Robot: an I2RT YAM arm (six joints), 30 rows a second.
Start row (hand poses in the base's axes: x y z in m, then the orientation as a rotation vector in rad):
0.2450, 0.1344, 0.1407, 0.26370, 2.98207, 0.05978
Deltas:
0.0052, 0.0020, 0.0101, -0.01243, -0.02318, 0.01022
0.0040, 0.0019, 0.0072, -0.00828, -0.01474, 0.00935
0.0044, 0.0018, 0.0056, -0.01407, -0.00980, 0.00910
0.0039, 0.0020, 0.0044, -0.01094, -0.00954, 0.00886
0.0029, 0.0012, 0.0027, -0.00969, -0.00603, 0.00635
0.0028, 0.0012, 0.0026, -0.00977, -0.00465, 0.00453
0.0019, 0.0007, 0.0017, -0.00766, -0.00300, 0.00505
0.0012, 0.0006, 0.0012, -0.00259, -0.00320, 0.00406
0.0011, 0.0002, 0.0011, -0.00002, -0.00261, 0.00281
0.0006, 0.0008, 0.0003, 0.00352, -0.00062, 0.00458
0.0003, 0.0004, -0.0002, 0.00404, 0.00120, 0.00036
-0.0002, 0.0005, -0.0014, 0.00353, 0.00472, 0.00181
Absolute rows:
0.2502, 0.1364, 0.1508, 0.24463, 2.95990, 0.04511
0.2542, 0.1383, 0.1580, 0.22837, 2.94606, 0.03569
0.2586, 0.1401, 0.1636, 0.21217, 2.93667, 0.01729
0.2625, 0.1421, 0.1680, 0.19689, 2.92751, 0.00352
0.2654, 0.1433, 0.1707, 0.18574, 2.92156, -0.00908
0.2682, 0.1445, 0.1733, 0.17733, 2.91673, -0.02217
0.2701, 0.1452, 0.1750, 0.16859, 2.91365, -0.03223
0.2713, 0.1458, 0.1762, 0.16215, 2.91059, -0.03504
0.2724, 0.1460, 0.1773, 0.15798, 2.90818, -0.03437
0.2730, 0.1468, 0.1776, 0.15190, 2.90809, -0.02843
0.2733, 0.1472, 0.1774, 0.15210, 2.90954, -0.02260
0.2731, 0.1477, 0.1760, 0.15021, 2.91456, -0.01755

